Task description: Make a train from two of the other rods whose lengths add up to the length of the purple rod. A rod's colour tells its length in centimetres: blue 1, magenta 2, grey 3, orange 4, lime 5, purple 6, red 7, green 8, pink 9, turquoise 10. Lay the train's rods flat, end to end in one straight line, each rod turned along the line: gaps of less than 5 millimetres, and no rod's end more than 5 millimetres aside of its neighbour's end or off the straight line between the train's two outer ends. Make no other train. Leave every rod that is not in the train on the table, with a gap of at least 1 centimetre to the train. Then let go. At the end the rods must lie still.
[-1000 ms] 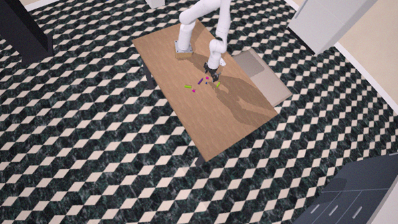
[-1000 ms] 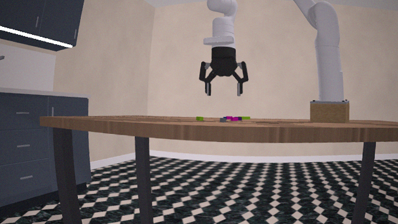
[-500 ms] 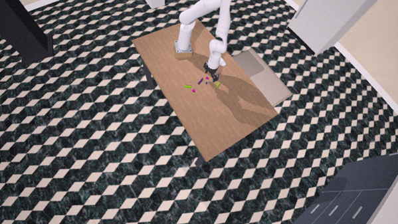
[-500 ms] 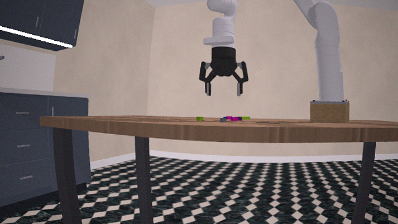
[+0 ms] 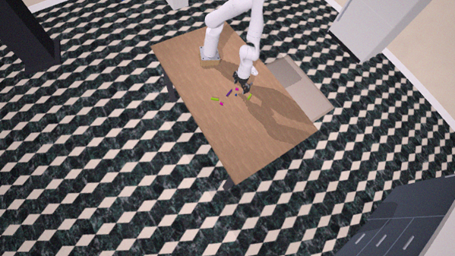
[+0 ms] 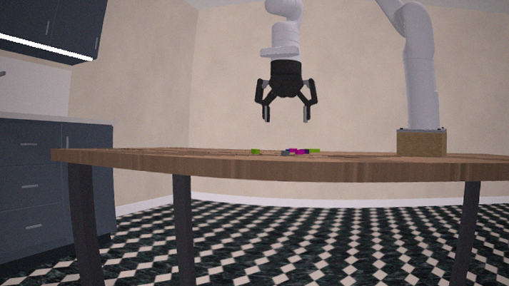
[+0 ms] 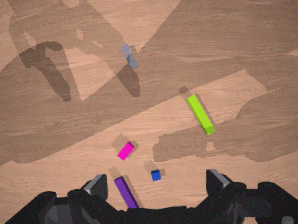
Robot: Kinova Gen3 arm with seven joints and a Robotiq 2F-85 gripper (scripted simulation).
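Now: the blue rod 20 mm to the right of my hand and 70 mm below it. The rest, counted from my hand: purple rod (30 mm behind, 50 mm to the right, 70 mm below); grey rod (50 mm behind, 130 mm to the left, 70 mm below).
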